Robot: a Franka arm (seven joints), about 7 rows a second.
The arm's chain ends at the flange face. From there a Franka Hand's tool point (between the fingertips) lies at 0.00 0.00 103.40 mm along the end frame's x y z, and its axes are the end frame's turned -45 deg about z.
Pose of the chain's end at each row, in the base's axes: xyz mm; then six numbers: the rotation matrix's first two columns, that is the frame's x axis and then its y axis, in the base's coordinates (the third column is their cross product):
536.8, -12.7, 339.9, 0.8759, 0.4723, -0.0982, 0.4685, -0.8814, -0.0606
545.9, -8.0, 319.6, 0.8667, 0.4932, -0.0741, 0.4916, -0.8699, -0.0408
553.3, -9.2, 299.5, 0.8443, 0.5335, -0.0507, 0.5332, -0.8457, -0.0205
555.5, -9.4, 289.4, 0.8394, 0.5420, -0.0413, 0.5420, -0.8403, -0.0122
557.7, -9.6, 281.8, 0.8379, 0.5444, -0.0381, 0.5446, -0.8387, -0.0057
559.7, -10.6, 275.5, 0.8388, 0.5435, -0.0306, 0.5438, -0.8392, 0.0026
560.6, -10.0, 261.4, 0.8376, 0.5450, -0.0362, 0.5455, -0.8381, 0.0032
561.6, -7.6, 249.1, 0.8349, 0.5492, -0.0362, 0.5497, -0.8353, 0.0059
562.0, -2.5, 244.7, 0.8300, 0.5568, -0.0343, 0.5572, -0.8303, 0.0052
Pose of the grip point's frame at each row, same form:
524.9, -12.0, 237.2, 0.2881, 0.9572, -0.0266, 0.9506, -0.2893, -0.1123
537.2, -8.1, 216.6, 0.2652, 0.9639, -0.0235, 0.9605, -0.2664, -0.0812
547.7, -10.2, 196.3, 0.2200, 0.9752, -0.0214, 0.9740, -0.2208, -0.0503
551.2, -10.7, 186.1, 0.2103, 0.9774, -0.0206, 0.9768, -0.2109, -0.0378
554.1, -11.3, 178.5, 0.2074, 0.9780, -0.0229, 0.9776, -0.2081, -0.0310
557.2, -12.5, 172.2, 0.2086, 0.9777, -0.0235, 0.9776, -0.2091, -0.0198
557.6, -12.3, 158.1, 0.2065, 0.9780, -0.0279, 0.9780, -0.2073, -0.0233
558.8, -10.2, 145.8, 0.2017, 0.9790, -0.0298, 0.9791, -0.2023, -0.0214
559.4, -4.9, 141.4, 0.1929, 0.9808, -0.0279, 0.9809, -0.1934, -0.0206

